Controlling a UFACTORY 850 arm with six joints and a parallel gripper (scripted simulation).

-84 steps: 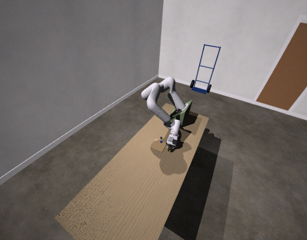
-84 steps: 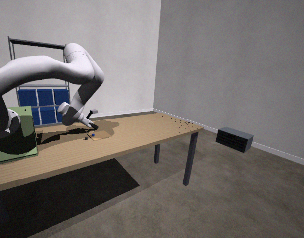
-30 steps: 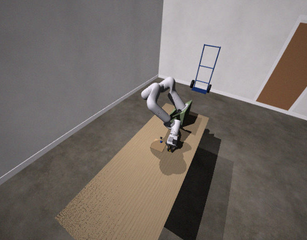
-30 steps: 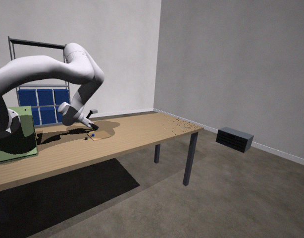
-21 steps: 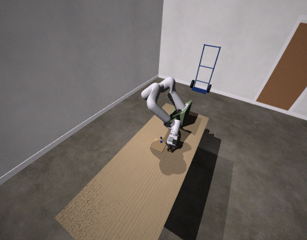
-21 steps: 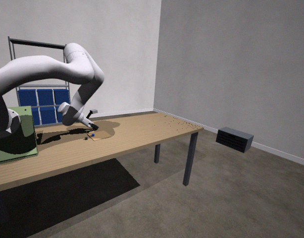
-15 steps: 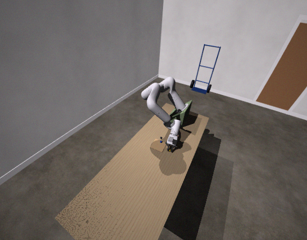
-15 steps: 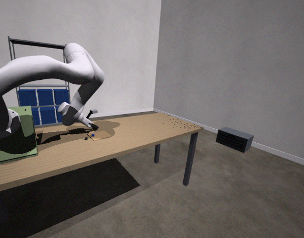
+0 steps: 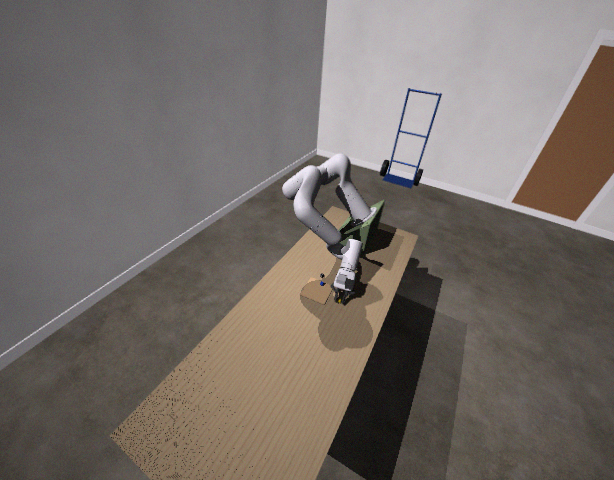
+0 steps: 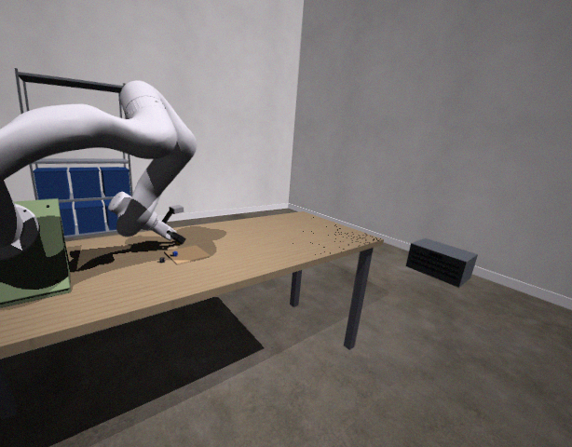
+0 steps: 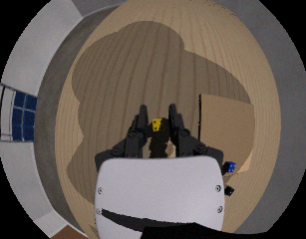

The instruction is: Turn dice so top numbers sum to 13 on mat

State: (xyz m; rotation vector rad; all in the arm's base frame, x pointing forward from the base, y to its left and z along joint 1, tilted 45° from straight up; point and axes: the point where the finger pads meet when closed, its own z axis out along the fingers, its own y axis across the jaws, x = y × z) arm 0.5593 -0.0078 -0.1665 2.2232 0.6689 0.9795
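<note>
My hand is 20 mm above the yellow die. Round my hand: black die 110 mm behind, 160 mm to the right, 20 mm below; blue die 50 mm behind, 130 mm to the right, 10 mm below; tan mat 130 mm to the right, 20 mm below.
</note>
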